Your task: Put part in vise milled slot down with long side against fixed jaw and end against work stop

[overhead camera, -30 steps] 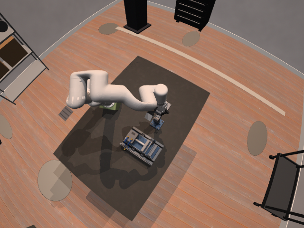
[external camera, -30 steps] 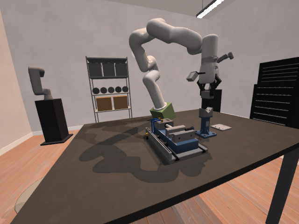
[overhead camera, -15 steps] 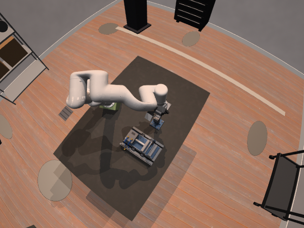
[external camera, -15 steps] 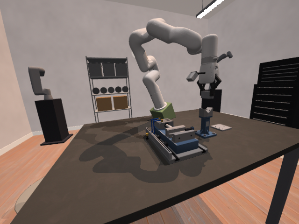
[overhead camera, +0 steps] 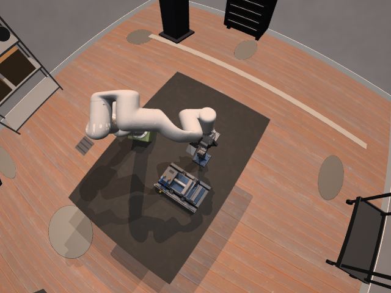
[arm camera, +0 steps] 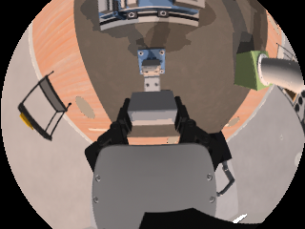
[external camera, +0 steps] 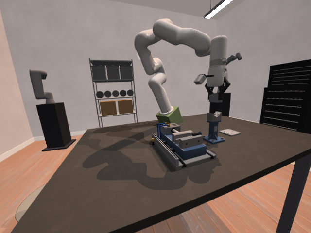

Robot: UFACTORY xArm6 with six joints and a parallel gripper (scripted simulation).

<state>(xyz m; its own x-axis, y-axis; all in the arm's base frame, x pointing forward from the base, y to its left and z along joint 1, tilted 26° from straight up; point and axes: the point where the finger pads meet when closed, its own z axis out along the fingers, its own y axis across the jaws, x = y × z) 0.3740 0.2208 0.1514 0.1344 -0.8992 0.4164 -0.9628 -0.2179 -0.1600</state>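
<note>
Right now the part is 1 cm to the left of my hand and 1 cm below it. Round my hand: air cylinder 6 cm behind, 24 cm to the right, 17 cm below; then grey rail 5 cm ahead, 32 cm to the right, 21 cm below.
</note>
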